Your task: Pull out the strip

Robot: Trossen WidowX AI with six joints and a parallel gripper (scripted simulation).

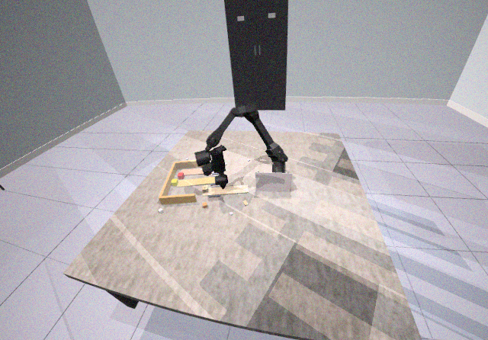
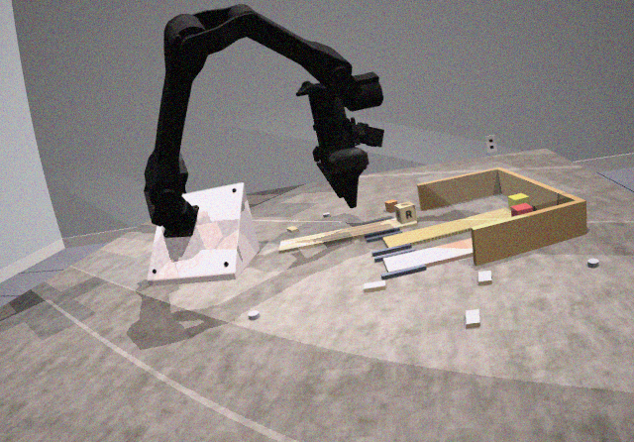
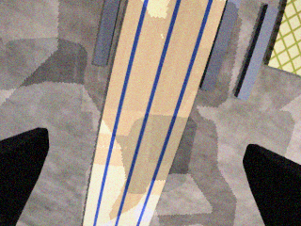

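Now: the labelled cube 100 mm ahead of my gripper tip, 40 mm below it and 20 mm to the left of it. Round my gripper tip: small orange cube 120 mm to the left, 60 mm ahead, 50 mm below.
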